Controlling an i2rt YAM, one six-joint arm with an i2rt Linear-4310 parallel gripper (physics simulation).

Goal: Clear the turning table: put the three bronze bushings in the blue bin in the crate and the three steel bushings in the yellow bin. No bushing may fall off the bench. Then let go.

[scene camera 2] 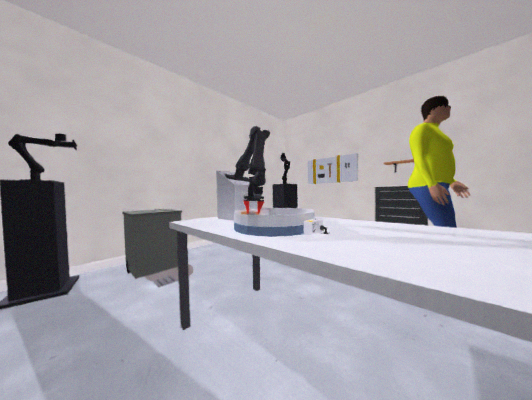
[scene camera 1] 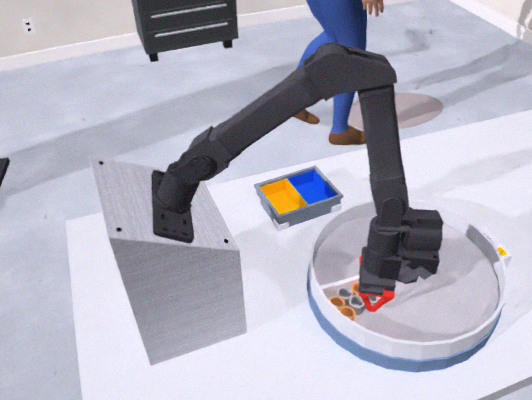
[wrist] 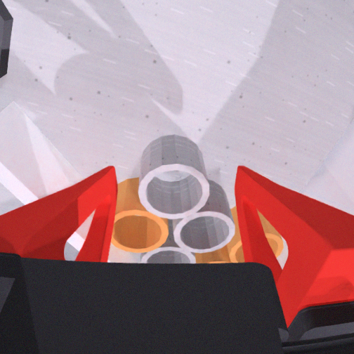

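Seen in the pictures: gripper, fingertip midpoint: (scene camera 2: 253, 214) (scene camera 1: 371, 300); arm's base, link origin: (scene camera 2: 237, 178) (scene camera 1: 170, 206).
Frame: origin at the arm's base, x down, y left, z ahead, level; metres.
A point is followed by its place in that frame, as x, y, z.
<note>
Three steel bushings (scene camera 1: 356, 303) @(0.244, -0.091, 0.345) (wrist: 174, 155) and three bronze bushings (scene camera 1: 337, 302) @(0.238, -0.086, 0.305) (wrist: 130, 197) stand upright in a tight cluster by a divider on the turning table (scene camera 1: 415, 350) @(0.231, -0.229, 0.420) (scene camera 2: 272, 230) @(0.274, -0.163, 0.638). My gripper (scene camera 1: 371, 300) @(0.231, -0.098, 0.374) (scene camera 2: 253, 213) @(0.231, -0.098, 0.374) (wrist: 175, 177) points down over the cluster, its red fingers open. In the wrist view the foremost steel bushing shows between the fingertips, apart from both. The left finger is beside a bronze bushing, the right partly hides another; the gripper body cuts off the rear bushings. The blue bin (scene camera 1: 314, 186) @(0.294, 0.362, 0.357) and yellow bin (scene camera 1: 281, 196) @(0.295, 0.336, 0.260) are empty.
The grey crate (scene camera 1: 307, 216) @(0.285, 0.234, 0.310) stands on the white bench (scene camera 1: 270, 250) @(0.300, 0.146, 0.200) between the arm's metal pedestal (scene camera 1: 185, 295) @(0.122, -0.110, 0.008) and the turning table. A raised rim surrounds the turning table, with a small white box (scene camera 2: 313, 227) @(0.268, -0.012, 0.730) at its outside. A person (scene camera 2: 432, 155) stands beyond the bench.
</note>
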